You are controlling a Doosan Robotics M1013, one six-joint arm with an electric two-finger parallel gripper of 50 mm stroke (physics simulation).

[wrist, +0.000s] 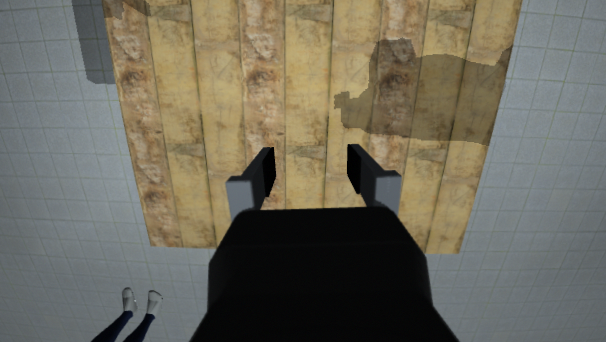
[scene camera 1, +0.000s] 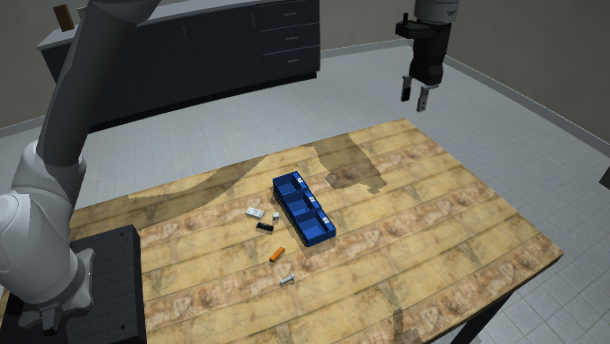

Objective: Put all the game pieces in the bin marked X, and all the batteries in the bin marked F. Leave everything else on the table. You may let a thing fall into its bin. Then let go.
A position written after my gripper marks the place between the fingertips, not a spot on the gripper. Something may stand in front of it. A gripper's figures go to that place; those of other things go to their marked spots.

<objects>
My gripper (scene camera 1: pixel 412 105) is 81 cm from the lens. A blue three-part tray (scene camera 1: pixel 313 224) is 91 cm from the lens.
</objects>
